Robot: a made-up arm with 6 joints.
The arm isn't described. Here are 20 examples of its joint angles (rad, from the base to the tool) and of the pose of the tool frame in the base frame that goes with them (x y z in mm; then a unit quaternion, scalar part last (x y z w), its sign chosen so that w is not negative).
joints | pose
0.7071 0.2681 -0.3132 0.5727 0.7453 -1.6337 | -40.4 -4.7 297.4 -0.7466 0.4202 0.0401 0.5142
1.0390 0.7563 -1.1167 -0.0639 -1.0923 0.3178 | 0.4 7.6 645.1 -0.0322 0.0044 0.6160 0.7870
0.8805 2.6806 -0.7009 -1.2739 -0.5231 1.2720 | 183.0 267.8 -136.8 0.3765 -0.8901 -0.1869 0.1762
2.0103 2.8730 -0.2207 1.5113 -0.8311 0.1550 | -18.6 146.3 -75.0 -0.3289 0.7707 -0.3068 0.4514
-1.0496 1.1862 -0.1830 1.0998 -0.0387 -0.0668 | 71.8 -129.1 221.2 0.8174 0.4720 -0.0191 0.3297
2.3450 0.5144 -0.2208 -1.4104 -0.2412 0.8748 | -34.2 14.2 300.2 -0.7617 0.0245 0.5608 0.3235
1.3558 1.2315 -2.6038 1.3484 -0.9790 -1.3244 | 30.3 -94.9 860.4 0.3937 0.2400 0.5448 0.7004
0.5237 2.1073 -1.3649 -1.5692 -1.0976 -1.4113 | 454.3 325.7 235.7 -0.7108 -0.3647 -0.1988 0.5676
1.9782 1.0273 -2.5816 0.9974 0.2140 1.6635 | 75.7 -203.3 855.4 0.0769 -0.0515 -0.7316 0.6755
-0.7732 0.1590 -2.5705 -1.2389 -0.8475 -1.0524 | -485.1 534.4 393.0 -0.1110 0.6221 0.7614 0.1447
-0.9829 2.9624 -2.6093 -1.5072 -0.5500 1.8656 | 465.2 -640.2 39.4 0.3399 0.6932 0.0212 0.6353
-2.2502 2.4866 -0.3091 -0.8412 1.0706 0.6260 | -152.2 -124.2 5.1 -0.5816 -0.4740 -0.3965 0.5290
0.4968 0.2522 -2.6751 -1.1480 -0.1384 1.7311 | -635.4 -335.7 448.3 -0.0767 -0.4739 0.4263 0.7667
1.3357 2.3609 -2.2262 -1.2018 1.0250 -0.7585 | 208.5 659.4 338.1 -0.7749 0.2566 -0.4604 0.3489
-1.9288 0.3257 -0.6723 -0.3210 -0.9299 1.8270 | 47.4 82.3 495.5 0.1388 0.1000 -0.1317 0.9764
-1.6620 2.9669 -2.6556 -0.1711 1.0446 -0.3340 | -78.3 -756.1 4.3 0.5824 0.7950 -0.1691 0.0144
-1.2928 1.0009 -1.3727 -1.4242 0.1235 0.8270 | 33.0 -143.2 667.9 0.2309 0.4847 -0.7022 0.4677
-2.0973 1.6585 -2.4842 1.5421 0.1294 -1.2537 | -145.7 -266.6 821.2 0.2787 0.1765 -0.7290 0.5998
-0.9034 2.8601 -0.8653 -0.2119 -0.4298 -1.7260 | 220.7 -271.4 -217.8 -0.4870 0.8713 -0.0347 0.0500
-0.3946 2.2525 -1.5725 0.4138 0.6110 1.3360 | 571.7 -222.6 172.7 0.8259 0.5144 0.2116 0.0927
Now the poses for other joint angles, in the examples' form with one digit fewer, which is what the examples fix.
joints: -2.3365 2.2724 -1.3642 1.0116 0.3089 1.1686
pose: -395 -434 113 0.764 -0.566 0.099 0.294
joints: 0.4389 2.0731 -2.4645 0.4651 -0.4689 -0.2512
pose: 512 227 650 0.052 0.336 0.250 0.907
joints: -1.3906 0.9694 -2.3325 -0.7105 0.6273 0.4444
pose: -50 142 834 0.325 0.139 -0.697 0.623
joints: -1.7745 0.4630 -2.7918 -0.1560 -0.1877 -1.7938
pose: 135 647 551 -0.030 0.492 0.832 0.256
